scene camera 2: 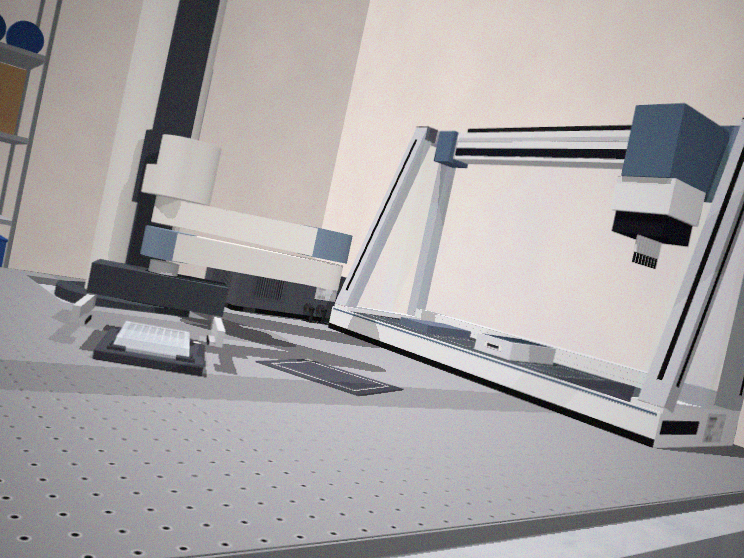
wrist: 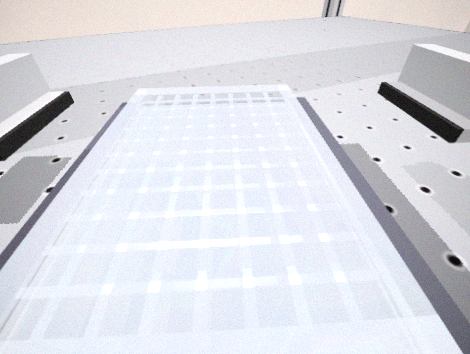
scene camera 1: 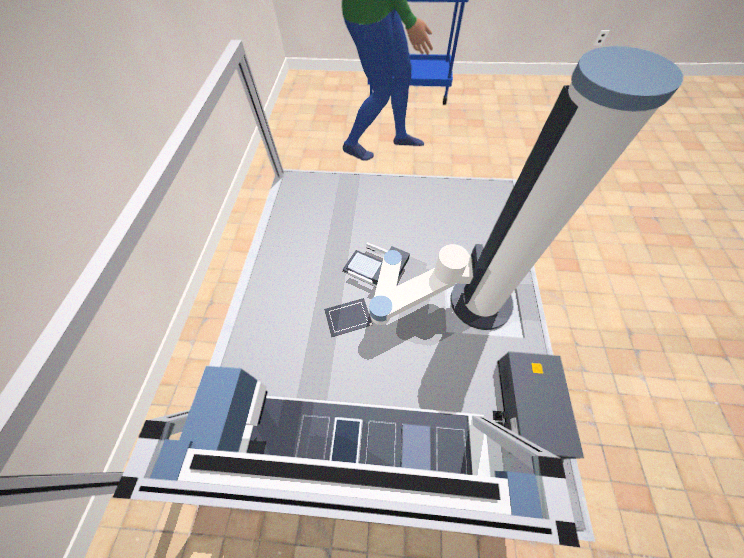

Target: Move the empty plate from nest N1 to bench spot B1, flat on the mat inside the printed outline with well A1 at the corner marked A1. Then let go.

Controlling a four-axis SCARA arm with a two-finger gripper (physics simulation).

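Places are measured from the arm's base along level axes (x ahead, y left, z up), in centimetres.
Where they show: gripper, fingertip midpoint: (scene camera 2: 149,326) (wrist: 228,72) (scene camera 1: 358,258); arm's base at its link origin: (scene camera 2: 123,304) (scene camera 1: 480,302).
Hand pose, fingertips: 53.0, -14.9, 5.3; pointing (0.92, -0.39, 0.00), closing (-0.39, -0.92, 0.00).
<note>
Each offset is from my fingertips to the top centre of the thing, as dx, dy, dz. "spot": to the spot under its first point.
The clear empty plate {-3.3, +2.3, -1.4} (scene camera 1: 363,265) (scene camera 2: 155,339) (wrist: 215,200) lies flat in the dark nest N1 {-3.3, +2.3, -2.2} (scene camera 2: 150,361) (wrist: 405,250). My gripper (scene camera 1: 365,265) (scene camera 2: 150,321) (wrist: 228,72) is open and empty. Its two fingers stand wide apart, one on each side of the plate, with a gap to each side, and are raised off the bench. The dark mat of spot B1 {spot: +1.3, +26.4, -3.8} (scene camera 1: 348,316) (scene camera 2: 330,375) lies beside the nest, with its printed white outline bare. The A1 marks of nest and mat cannot be made out.
The arm's column (scene camera 1: 564,198) stands at the bench's right in scene camera 1. A gantry machine {spot: -8.3, +79.6, +46.8} (scene camera 1: 342,477) (scene camera 2: 540,144) with a low deck stands beyond the mat. A dark grey box {spot: -64.1, +55.7, +7.5} (scene camera 1: 540,402) stands near it. A person (scene camera 1: 378,54) and a blue cart (scene camera 1: 429,82) are beyond the bench.
</note>
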